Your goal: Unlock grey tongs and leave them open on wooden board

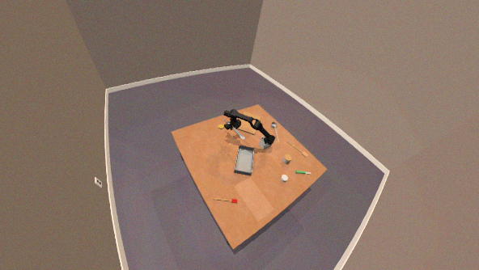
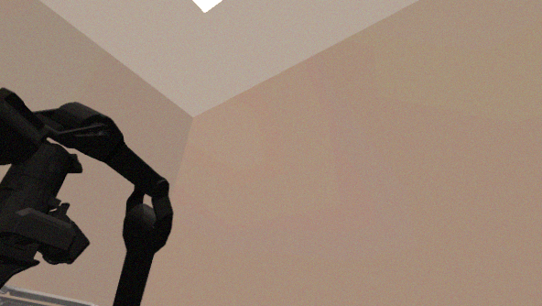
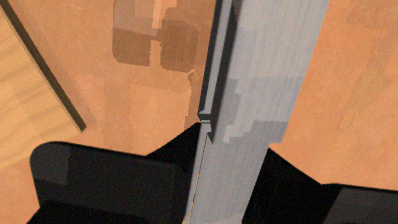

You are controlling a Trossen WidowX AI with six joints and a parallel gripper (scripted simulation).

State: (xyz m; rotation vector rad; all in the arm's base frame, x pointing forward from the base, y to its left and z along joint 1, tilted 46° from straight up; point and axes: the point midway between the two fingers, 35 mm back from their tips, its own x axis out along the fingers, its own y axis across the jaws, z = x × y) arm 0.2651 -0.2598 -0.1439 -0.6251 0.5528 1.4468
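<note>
The wooden board lies 350 mm behind my gripper tip, 120 mm below it and 90 mm to the right of it. From my gripper tip the other things lie so: roasting tin (330 mm to the left, 100 mm below, 70 mm ahead); red-tipped spatula (570 mm to the left, 420 mm ahead, 120 mm below); small jar (580 mm to the left, 330 mm behind, 90 mm below).
</note>
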